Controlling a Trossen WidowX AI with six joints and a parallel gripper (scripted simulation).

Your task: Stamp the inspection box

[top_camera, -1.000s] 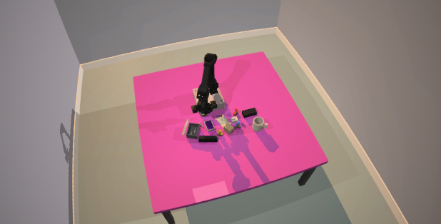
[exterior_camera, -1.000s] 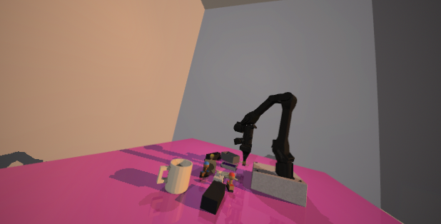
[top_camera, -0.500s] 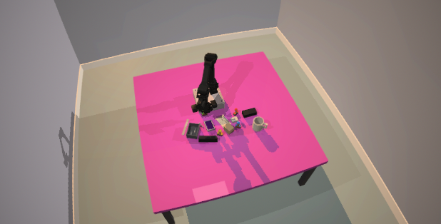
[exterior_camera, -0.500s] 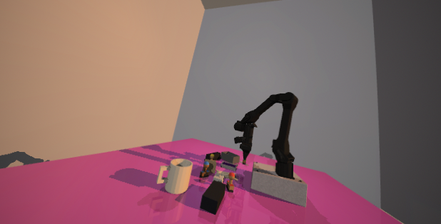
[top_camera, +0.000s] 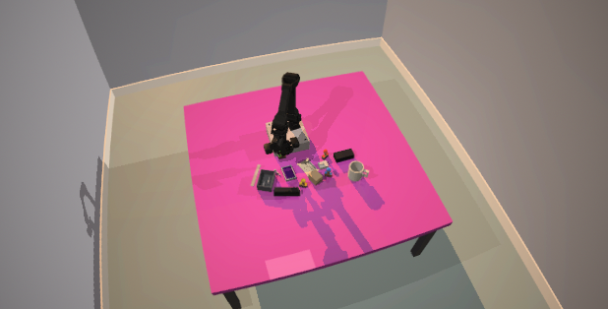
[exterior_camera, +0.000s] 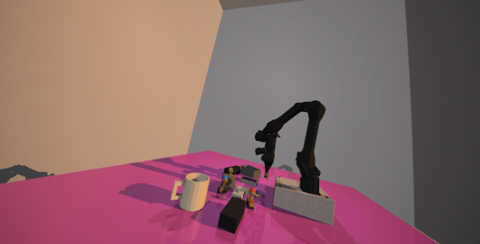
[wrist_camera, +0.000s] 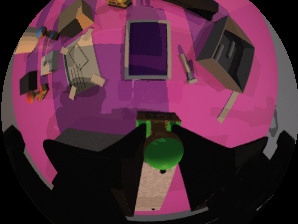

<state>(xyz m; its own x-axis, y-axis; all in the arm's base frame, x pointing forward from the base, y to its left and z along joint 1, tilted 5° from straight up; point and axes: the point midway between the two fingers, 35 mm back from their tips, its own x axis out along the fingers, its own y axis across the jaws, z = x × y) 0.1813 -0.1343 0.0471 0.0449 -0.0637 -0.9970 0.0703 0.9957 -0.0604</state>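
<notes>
My gripper tip is 90 mm short of the purple ink pad, 70 mm above it and 10 mm to the right of it. From my gripper tip the other things lie so: white card: 120 mm to the left, 80 mm ahead, 70 mm below; dark tray: 130 mm to the right, 100 mm ahead, 60 mm below; green-knobbed stamp: right at my gripper tip.
</notes>
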